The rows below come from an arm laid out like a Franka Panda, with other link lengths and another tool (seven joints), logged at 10 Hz.
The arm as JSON. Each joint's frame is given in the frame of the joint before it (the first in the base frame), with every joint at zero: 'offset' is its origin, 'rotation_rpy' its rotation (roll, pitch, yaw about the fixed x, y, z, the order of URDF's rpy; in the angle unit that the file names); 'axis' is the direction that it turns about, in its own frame. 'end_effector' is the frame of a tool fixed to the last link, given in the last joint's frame.
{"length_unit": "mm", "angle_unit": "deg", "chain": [
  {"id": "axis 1", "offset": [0.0, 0.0, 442.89], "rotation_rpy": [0.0, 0.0, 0.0], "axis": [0.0, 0.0, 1.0]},
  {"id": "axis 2", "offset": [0.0, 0.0, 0.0], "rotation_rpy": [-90.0, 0.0, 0.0], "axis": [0.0, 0.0, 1.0]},
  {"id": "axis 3", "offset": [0.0, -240.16, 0.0], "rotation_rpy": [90.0, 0.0, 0.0], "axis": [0.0, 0.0, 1.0]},
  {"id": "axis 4", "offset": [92.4, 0.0, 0.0], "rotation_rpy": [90.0, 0.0, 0.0], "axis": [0.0, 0.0, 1.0]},
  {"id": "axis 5", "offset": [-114.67, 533.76, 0.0], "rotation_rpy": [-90.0, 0.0, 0.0], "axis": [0.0, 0.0, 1.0]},
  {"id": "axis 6", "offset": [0.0, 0.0, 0.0], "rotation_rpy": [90.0, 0.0, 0.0], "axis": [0.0, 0.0, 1.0]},
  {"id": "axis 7", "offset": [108.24, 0.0, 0.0], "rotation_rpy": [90.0, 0.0, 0.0], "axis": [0.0, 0.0, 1.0]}
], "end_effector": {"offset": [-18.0, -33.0, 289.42], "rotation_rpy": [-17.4, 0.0, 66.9]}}
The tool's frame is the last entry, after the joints.
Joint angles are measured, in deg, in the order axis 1, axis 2, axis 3, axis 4, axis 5, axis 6, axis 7. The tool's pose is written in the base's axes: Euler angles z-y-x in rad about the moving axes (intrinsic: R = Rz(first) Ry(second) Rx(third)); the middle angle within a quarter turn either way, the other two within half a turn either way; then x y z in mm. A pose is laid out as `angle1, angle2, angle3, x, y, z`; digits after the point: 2 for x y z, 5 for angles.
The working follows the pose.
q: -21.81, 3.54, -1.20, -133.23, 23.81, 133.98, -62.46
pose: -0.76190, 0.11005, 3.11053, 597.53, -185.11, 83.02
Where each joint sits with the arm in this pose, in the base's axes (m; each line is computed from the numbers above, not from the rounded line before):
axis 1: 0.0000 0.0000 0.4429
axis 2: 0.0000 0.0000 0.4429
axis 3: 0.0138 -0.0055 0.6826
axis 4: 0.0987 -0.0416 0.6769
axis 5: 0.5119 -0.2175 0.3665
axis 6: 0.5119 -0.2175 0.3665
axis 7: 0.5953 -0.2859 0.3569
the tool: 0.5975 -0.1851 0.0830

